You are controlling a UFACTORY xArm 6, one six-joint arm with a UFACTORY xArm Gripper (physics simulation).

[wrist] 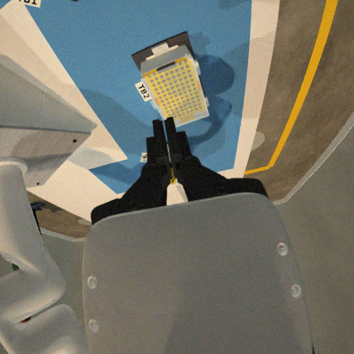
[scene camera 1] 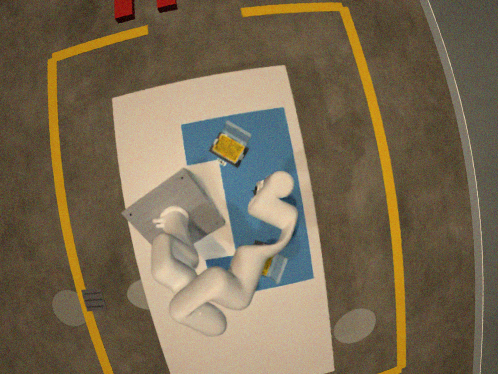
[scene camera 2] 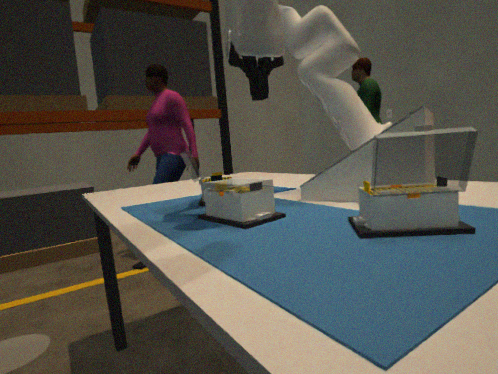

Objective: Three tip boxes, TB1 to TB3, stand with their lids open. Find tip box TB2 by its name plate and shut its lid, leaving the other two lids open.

I see my gripper [scene camera 2: 260,99] and a blue mat [wrist: 95,50].
My gripper is seen too in the wrist view [wrist: 164,131].
